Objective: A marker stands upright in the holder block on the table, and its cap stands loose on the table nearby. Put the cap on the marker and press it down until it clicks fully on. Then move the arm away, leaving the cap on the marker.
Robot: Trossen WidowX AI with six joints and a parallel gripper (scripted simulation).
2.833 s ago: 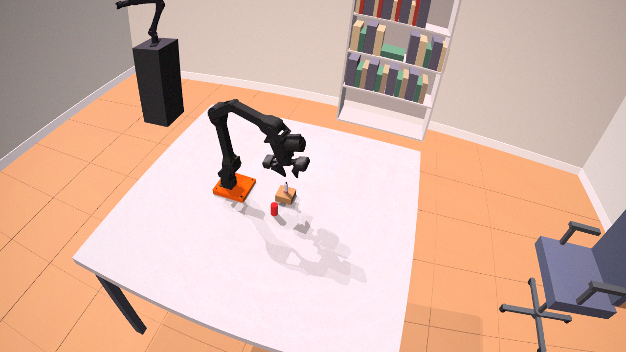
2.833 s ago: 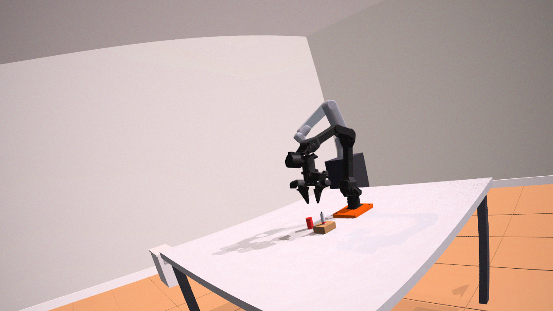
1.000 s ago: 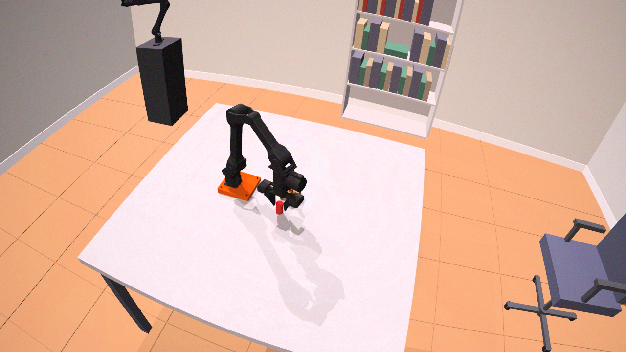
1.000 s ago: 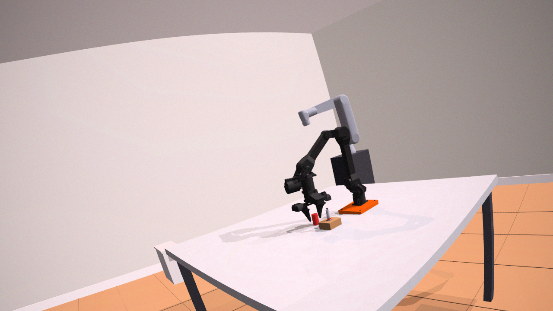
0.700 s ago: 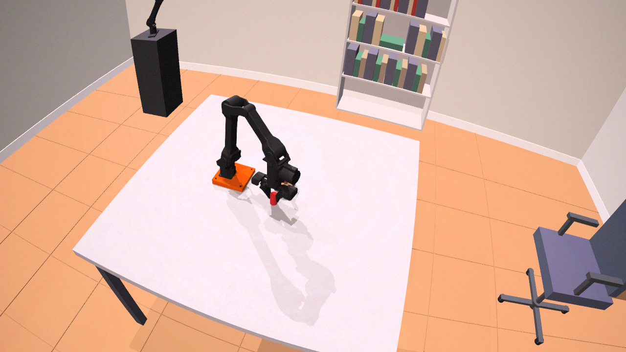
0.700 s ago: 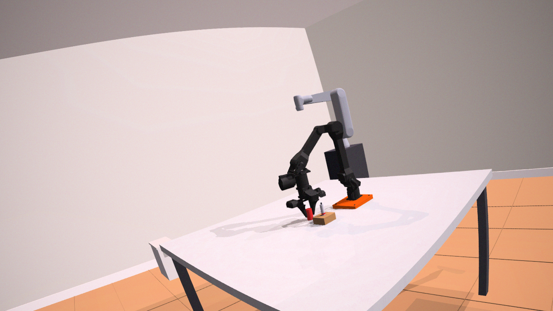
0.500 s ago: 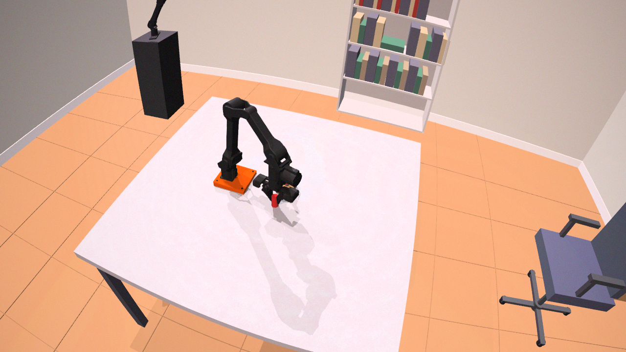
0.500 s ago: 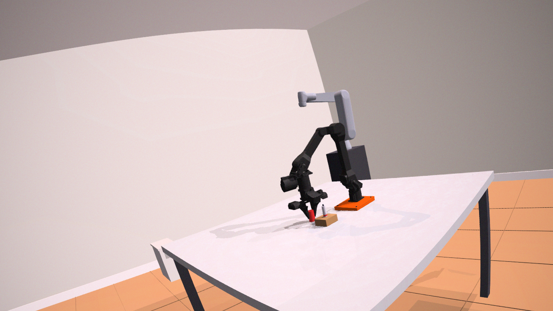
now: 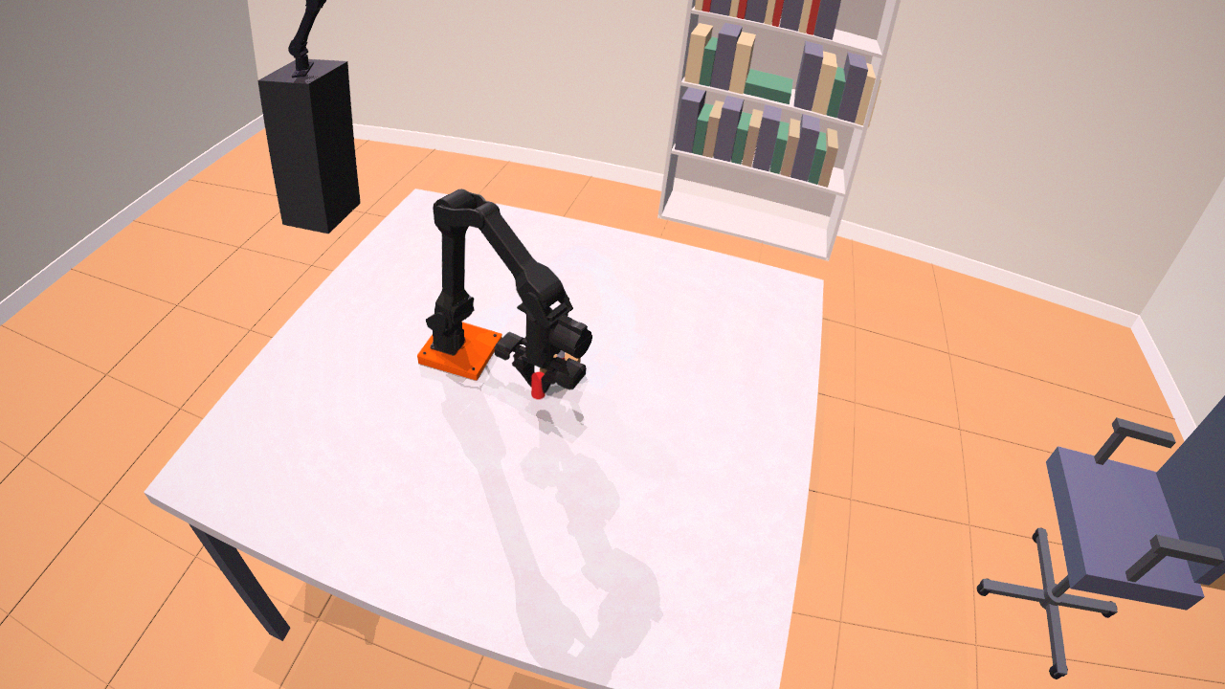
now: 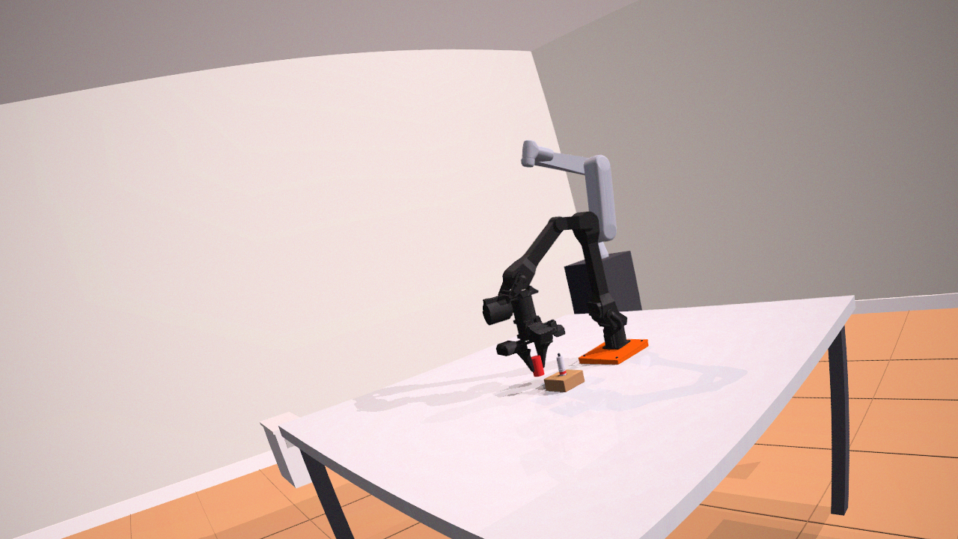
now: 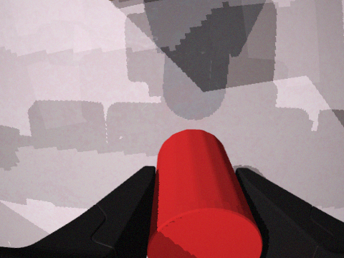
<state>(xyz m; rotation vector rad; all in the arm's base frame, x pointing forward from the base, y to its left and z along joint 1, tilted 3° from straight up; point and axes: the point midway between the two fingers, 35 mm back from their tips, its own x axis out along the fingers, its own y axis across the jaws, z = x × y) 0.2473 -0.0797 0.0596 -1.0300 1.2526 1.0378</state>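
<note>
Now: the tan holder block 10 mm ahead of my gripper tip, 110 mm to the left of it and 20 mm below it. From my gripper tip the other things lie so: red cap: 10 mm above.
</note>
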